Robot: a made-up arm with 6 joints. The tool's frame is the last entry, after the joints. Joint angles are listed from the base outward.
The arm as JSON. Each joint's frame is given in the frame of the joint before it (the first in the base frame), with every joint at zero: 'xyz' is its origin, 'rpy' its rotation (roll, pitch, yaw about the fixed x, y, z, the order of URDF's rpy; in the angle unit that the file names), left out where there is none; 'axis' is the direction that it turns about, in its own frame. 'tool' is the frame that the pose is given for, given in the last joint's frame.
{
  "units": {
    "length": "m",
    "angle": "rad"
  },
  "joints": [
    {
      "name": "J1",
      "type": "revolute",
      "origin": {
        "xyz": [
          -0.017,
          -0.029,
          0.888
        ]
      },
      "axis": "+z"
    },
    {
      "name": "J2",
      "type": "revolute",
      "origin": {
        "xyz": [
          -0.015,
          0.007,
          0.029
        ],
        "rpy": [
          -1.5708,
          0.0,
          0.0
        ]
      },
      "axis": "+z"
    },
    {
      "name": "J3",
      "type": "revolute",
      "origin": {
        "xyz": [
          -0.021,
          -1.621,
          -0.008
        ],
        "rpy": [
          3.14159,
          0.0,
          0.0
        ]
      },
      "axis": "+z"
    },
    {
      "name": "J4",
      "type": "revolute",
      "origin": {
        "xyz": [
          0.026,
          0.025,
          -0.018
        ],
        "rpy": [
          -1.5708,
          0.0,
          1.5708
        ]
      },
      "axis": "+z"
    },
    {
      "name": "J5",
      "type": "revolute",
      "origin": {
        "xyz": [
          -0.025,
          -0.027,
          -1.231
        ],
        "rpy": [
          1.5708,
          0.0,
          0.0
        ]
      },
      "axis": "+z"
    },
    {
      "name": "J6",
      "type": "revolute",
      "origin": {
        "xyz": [
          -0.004,
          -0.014,
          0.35
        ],
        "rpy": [
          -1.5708,
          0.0,
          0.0
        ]
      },
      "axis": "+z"
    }
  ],
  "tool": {
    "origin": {
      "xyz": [
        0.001,
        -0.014,
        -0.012
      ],
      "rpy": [
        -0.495,
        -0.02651,
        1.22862
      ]
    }
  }
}
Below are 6 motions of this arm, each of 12 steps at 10 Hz.
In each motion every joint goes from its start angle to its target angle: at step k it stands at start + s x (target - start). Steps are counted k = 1, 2, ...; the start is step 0. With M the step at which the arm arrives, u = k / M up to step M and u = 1 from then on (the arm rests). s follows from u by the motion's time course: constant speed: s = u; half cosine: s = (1 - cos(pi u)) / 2; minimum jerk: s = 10 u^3 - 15 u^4 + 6 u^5.
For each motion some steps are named. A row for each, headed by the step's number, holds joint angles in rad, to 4 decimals.
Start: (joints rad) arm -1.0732 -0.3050 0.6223 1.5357 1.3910 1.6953
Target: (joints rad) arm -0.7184 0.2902 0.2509 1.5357 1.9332 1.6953
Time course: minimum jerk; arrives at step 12
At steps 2, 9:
2: -1.0606 -0.2839 0.6091 1.5357 1.4102 1.6953
9: -0.7551 0.2286 0.2893 1.5357 1.8771 1.6953

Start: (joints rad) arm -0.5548 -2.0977 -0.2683 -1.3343 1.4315 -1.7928
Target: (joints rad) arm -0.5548 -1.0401 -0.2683 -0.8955 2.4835 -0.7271
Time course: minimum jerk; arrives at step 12
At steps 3, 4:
3: -0.5548 -1.9882 -0.2683 -1.2889 1.5404 -1.6825
4: -0.5548 -1.8757 -0.2683 -1.2422 1.6523 -1.5691

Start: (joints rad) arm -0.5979 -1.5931 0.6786 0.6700 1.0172 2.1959
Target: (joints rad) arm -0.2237 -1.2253 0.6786 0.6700 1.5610 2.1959
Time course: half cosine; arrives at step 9
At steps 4, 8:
4: -0.4433 -1.4411 0.6786 0.6700 1.2419 2.1959
8: -0.2350 -1.2364 0.6786 0.6700 1.5446 2.1959

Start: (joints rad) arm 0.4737 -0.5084 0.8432 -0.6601 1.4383 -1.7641
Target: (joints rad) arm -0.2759 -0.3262 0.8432 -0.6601 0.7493 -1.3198
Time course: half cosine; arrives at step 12
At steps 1, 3, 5, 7, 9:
1: 0.4609 -0.5053 0.8432 -0.6601 1.4266 -1.7565
3: 0.3639 -0.4817 0.8432 -0.6601 1.3374 -1.6990
5: 0.1959 -0.4409 0.8432 -0.6601 1.1830 -1.5994
7: 0.0019 -0.3937 0.8432 -0.6601 1.0046 -1.4845
9: -0.1661 -0.3529 0.8432 -0.6601 0.8502 -1.3849

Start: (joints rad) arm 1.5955 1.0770 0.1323 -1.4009 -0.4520 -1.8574
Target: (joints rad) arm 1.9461 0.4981 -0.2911 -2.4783 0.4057 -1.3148
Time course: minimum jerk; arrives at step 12
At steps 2, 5, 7, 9, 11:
2: 1.6079 1.0565 0.1173 -1.4391 -0.4216 -1.8381
5: 1.7170 0.8763 -0.0145 -1.7743 -0.1547 -1.6693
7: 1.8246 0.6988 -0.1443 -2.1049 0.1084 -1.5029
9: 1.9098 0.5580 -0.2473 -2.3668 0.3169 -1.3710
11: 1.9443 0.5010 -0.2889 -2.4728 0.4013 -1.3176

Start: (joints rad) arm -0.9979 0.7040 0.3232 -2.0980 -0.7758 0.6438
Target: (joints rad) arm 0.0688 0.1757 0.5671 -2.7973 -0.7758 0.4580
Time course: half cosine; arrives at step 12
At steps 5, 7, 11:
5: -0.6026 0.5082 0.4136 -2.3572 -0.7758 0.5749
7: -0.3265 0.3715 0.4767 -2.5381 -0.7758 0.5269
11: 0.0506 0.1847 0.5629 -2.7854 -0.7758 0.4612

